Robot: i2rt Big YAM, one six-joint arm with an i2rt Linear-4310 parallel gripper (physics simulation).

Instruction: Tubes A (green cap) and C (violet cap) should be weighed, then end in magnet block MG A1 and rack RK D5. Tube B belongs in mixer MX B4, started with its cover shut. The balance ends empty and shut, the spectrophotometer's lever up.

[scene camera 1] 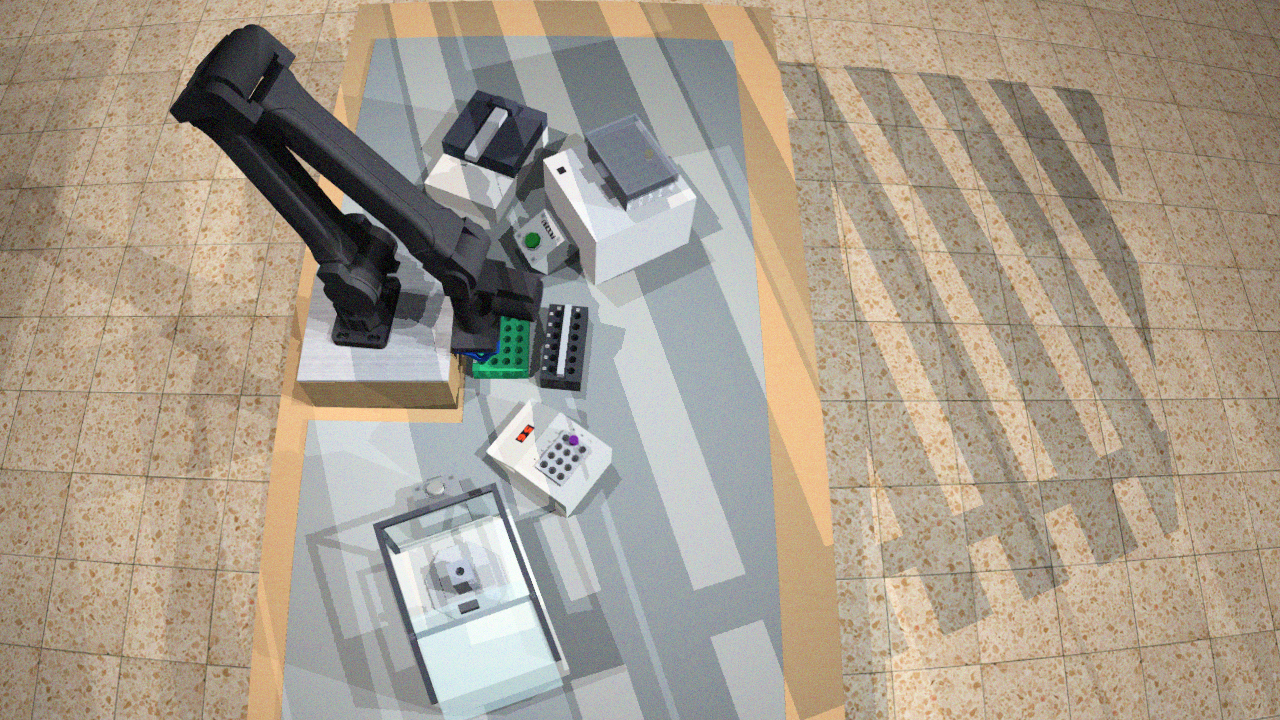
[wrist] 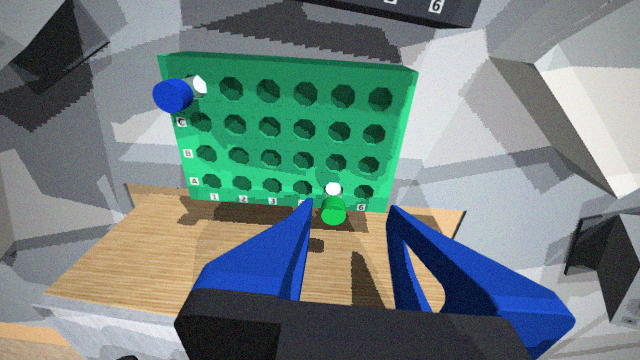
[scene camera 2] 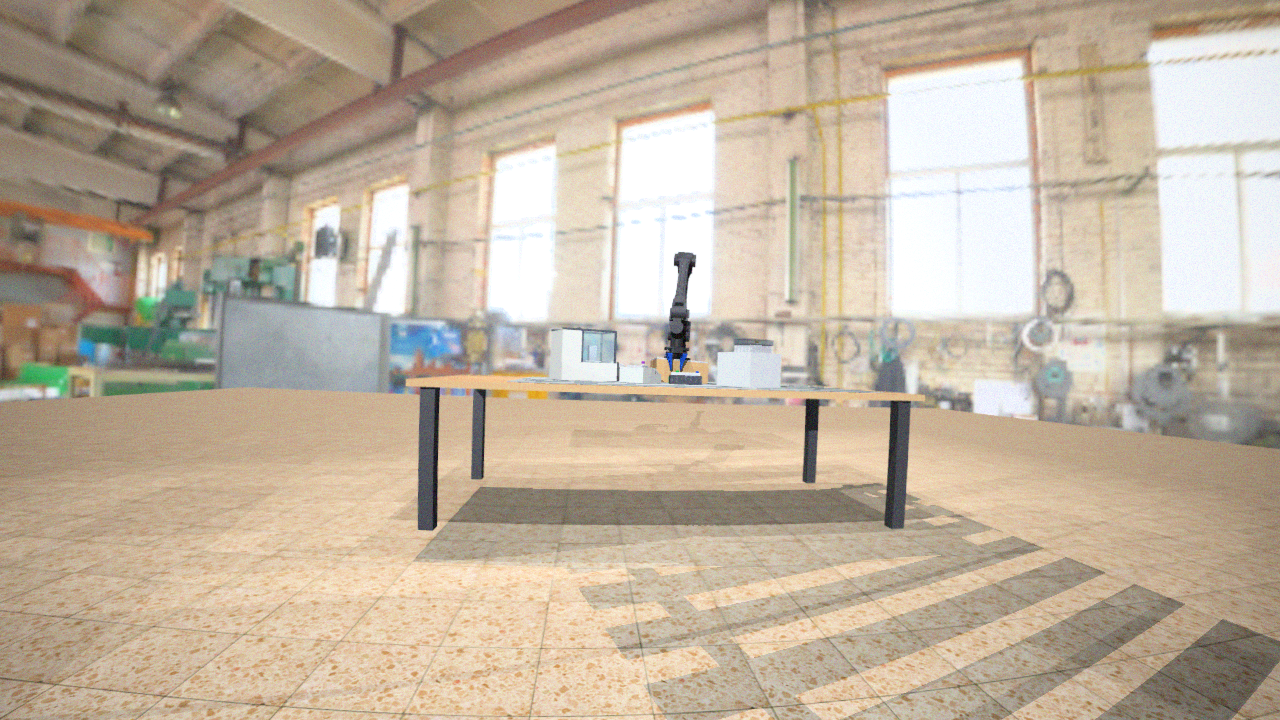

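Seen in the pictures: gripper, between the fingertips: (scene camera 1: 483, 347) (wrist: 350, 211) (scene camera 2: 675, 370); arm's base, origin of its link: (scene camera 1: 367, 313) (scene camera 2: 676, 360).
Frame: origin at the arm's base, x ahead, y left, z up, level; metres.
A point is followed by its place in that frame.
My gripper (scene camera 1: 481, 355) @(x 0.181, y -0.018, z -0.044 m) (scene camera 2: 677, 362) @(x 0.181, y -0.018, z -0.044 m) (wrist: 350, 211) @(x 0.181, y -0.018, z -0.044 m) is partly open and empty over the arm-side edge of the green rack (scene camera 1: 501, 371) @(x 0.210, y -0.042, z -0.072 m) (wrist: 320, 70) @(x 0.242, y 0.009, z -0.069 m). In the wrist view green-capped tube A (wrist: 333, 210) @(x 0.179, y -0.009, z -0.045 m) stands in A5, its cap between the fingertip lines, nearer the left finger; I cannot tell their height difference. A blue-capped tube (wrist: 173, 95) @(x 0.225, y 0.069, z -0.045 m) stands in D1. A violet-capped tube C (scene camera 1: 573, 439) @(x 0.336, y -0.162, z -0.012 m) stands in the white block unit (scene camera 1: 510, 449) @(x 0.244, y -0.174, z -0.051 m) with a red display. The dark block (scene camera 1: 563, 385) @(x 0.307, y -0.050, z -0.082 m) (wrist: 415, 9) @(x 0.273, y -0.025, z -0.063 m) with a light bar is beside the rack. The glass balance (scene camera 1: 487, 658) @(x 0.269, y -0.498, z 0.109 m) (scene camera 2: 568, 353) @(x 0.345, y -0.465, z 0.009 m) holds no visible tube; its door state is unclear.
A white machine (scene camera 1: 635, 241) @(x 0.396, y 0.181, z -0.016 m) with a grey see-through cover (scene camera 1: 631, 161) @(x 0.378, y 0.258, z 0.091 m) and a white device with a dark lid (scene camera 1: 460, 134) @(x 0.076, y 0.372, z -0.020 m) stand beyond the rack. A small unit with a green button (scene camera 1: 532, 240) @(x 0.231, y 0.173, z -0.030 m) is between them. A round knob (scene camera 1: 435, 486) @(x 0.146, y -0.249, z -0.030 m) is beside the balance.
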